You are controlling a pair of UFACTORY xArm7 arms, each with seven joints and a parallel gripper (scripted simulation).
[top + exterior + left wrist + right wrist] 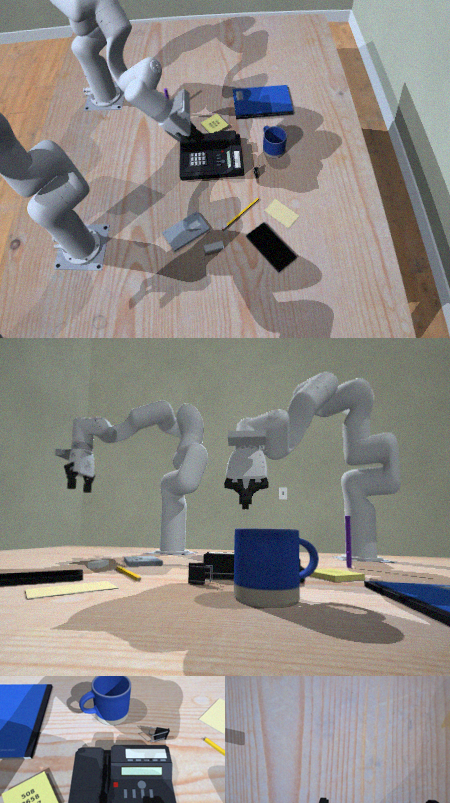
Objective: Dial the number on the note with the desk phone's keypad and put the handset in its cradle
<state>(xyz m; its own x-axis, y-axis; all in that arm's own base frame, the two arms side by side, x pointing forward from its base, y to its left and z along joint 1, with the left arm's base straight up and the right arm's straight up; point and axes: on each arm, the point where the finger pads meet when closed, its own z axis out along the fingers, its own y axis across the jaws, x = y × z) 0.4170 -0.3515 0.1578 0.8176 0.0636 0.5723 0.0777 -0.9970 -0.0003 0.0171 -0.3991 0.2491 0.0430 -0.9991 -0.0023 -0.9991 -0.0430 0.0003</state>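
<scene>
Now: the handset 110 mm below my left hand, 70 mm to the left of it and 30 mm ahead of it. Round my left hand: binder clip: 190 mm ahead, 140 mm below, 60 mm to the right; purple stick: 250 mm to the left, 120 mm behind, 90 mm below; yellow note: 170 mm to the left, 150 mm below, 50 mm ahead.
</scene>
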